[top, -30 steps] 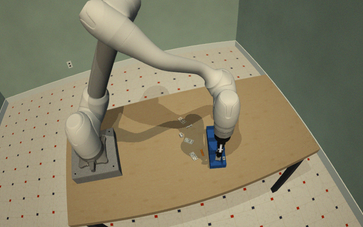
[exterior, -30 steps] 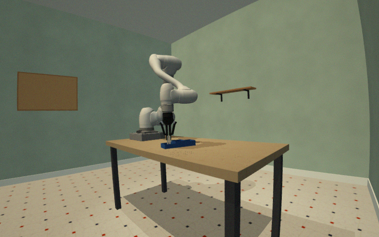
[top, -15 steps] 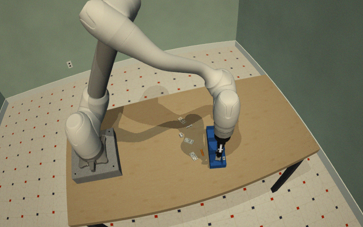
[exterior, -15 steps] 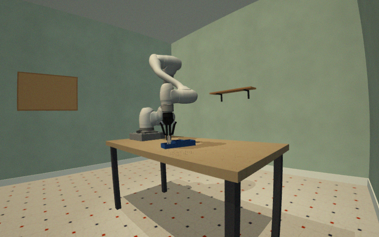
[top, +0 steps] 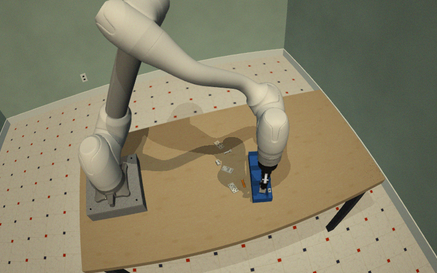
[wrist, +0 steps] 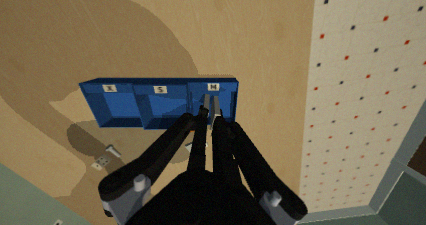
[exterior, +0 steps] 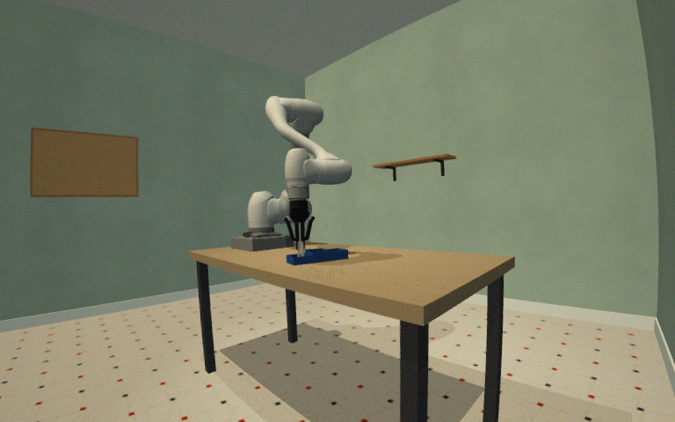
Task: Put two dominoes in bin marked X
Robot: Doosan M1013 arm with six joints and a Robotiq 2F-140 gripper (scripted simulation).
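My hand is 8 cm to the right of the blue bin, 3 cm above it and 2 cm short of it. The rest, counted from my hand: white domino: 31 cm to the left, 10 cm behind, 5 cm below; then grey screw: 26 cm to the left, 7 cm behind, 5 cm below; then orange stick: 7 cm to the left, 6 cm behind, 5 cm below.
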